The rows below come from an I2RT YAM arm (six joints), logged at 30 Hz.
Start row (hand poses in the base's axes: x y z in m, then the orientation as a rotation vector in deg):
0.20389 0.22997 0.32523 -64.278 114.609 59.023
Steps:
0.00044 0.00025 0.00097 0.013 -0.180 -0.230
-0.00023 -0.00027 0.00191 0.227 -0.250 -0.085
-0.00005 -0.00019 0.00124 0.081 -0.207 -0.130
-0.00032 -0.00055 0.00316 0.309 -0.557 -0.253
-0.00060 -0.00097 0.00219 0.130 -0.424 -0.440
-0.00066 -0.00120 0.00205 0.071 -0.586 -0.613
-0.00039 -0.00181 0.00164 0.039 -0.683 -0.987
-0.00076 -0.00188 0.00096 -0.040 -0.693 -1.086
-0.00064 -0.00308 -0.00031 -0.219 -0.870 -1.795
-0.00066 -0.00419 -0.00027 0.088 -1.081 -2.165
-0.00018 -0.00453 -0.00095 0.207 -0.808 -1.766
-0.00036 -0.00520 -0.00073 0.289 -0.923 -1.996
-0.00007 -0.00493 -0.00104 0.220 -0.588 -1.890
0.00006 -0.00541 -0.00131 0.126 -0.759 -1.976
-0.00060 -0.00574 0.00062 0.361 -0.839 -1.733
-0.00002 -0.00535 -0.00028 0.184 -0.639 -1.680
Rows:
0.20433 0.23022 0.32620 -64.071 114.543 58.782
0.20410 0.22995 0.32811 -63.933 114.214 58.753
0.20405 0.22976 0.32935 -63.810 114.041 58.604
0.20373 0.22921 0.33251 -63.536 113.474 58.332
0.20313 0.22824 0.33470 -63.113 113.207 57.904
0.20247 0.22704 0.33675 -62.583 112.915 57.215
0.20208 0.22523 0.33839 -61.694 112.698 56.233
0.20132 0.22335 0.33935 -60.745 112.554 55.124
0.20068 0.22027 0.33904 -59.184 112.620 53.354
0.20002 0.21608 0.33877 -57.118 112.408 51.519
0.19984 0.21155 0.33782 -55.342 112.185 50.196
0.19948 0.20635 0.33709 -53.314 111.864 48.748
0.19941 0.20142 0.33605 -51.358 111.809 47.506
0.19947 0.19601 0.33474 -49.417 111.659 46.029
0.19887 0.19027 0.33536 -47.616 111.215 44.865
0.19885 0.18492 0.33508 -45.934 111.008 43.683

